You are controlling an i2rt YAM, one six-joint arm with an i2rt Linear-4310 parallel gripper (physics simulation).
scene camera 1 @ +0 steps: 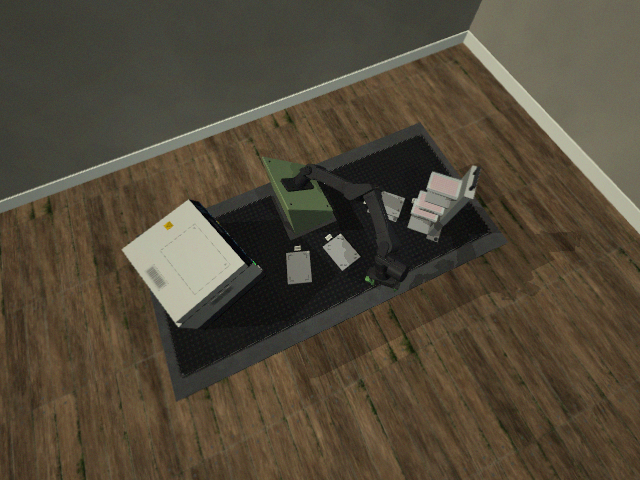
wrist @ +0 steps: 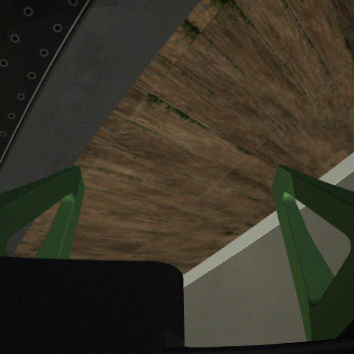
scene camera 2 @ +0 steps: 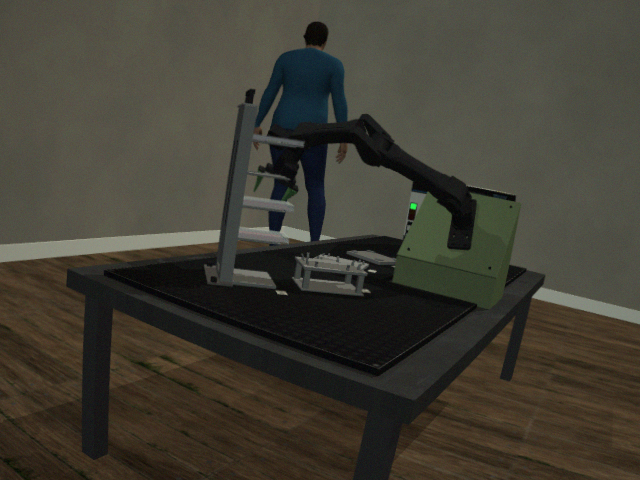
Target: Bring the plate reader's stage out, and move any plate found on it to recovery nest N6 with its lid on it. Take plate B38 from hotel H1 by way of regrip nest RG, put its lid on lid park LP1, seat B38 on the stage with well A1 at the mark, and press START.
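Places are measured from the arm's base along level axes (x ahead, y left, z up), in millimetres.
Pixels of known places: gripper, fingertip midpoint: [scene camera 1: 384, 287] [wrist: 177, 175] [scene camera 2: 267, 198]; arm's base at its link origin: [scene camera 1: 297, 184] [scene camera 2: 462, 224].
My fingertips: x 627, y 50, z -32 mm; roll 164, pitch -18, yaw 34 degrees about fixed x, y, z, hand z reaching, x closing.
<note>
Ahead of a thing's pixels: the offset from my fingertips to its top centre. "spot": to the spot under its first point.
My gripper [scene camera 1: 382, 285] [scene camera 2: 269, 195] [wrist: 177, 175] is open and empty, above the table's front edge and apart from the hotel. The white plate reader {545 mm back, 631 mm right, 145 mm up} [scene camera 1: 193, 263] stands at the left in scene view 1; no extended stage is visible. Hotel H1 [scene camera 1: 458, 202] [scene camera 2: 236, 196] stands at the other end and holds several pale plates with pink tops, one of them a plate {194 mm back, 421 mm left, 36 mm up} [scene camera 2: 266, 204] at a middle level. Their labels are unreadable, so I cannot tell which is B38. A raised nest {350 mm back, 314 mm left, 89 mm down} [scene camera 2: 330, 266] stands beside the hotel. Two flat grey nests {spot: 319 mm back, 258 mm right, 154 mm down} [scene camera 1: 298, 268] {spot: 273 mm back, 26 mm right, 155 mm down} [scene camera 1: 341, 251] lie mid-mat, labels unreadable.
The green arm mount [scene camera 1: 312, 201] [scene camera 2: 454, 263] stands at the mat's back edge, between reader and hotel. The arm reaches over the raised nest. The grey table edge [scene camera 1: 279, 345] [wrist: 107, 65] borders the black mat. A person in blue [scene camera 2: 310, 87] stands beyond the table.
</note>
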